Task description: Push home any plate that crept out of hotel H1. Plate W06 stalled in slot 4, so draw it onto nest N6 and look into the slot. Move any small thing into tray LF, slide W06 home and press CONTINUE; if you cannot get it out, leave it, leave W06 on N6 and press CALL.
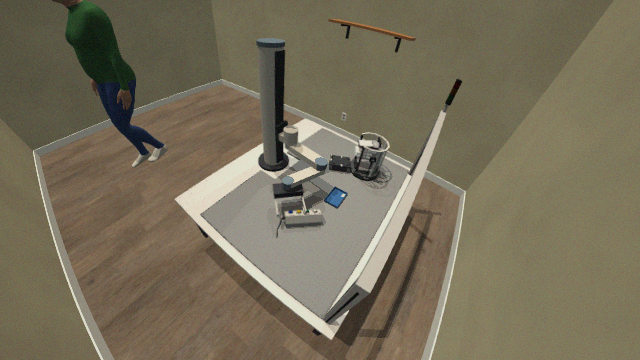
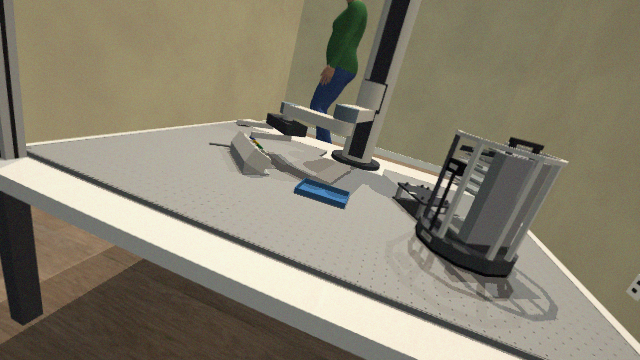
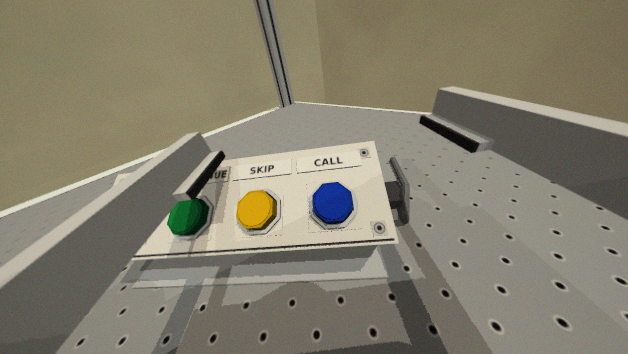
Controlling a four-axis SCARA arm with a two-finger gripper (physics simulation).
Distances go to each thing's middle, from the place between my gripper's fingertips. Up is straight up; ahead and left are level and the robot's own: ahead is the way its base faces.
Now: hand 3 cm past the blue CALL button [image 3: 332, 202], 3 cm to the right of it and 4 cm above it. Also, from my hand: green button [image 3: 187, 217] (4 cm ahead, 10 cm to the left, 4 cm below); blue tray marked LF [image 2: 328, 194] (10 cm ahead, 36 cm to the left, 9 cm below); yellow SKIP button [image 3: 257, 209] (1 cm ahead, 6 cm to the left, 4 cm below).
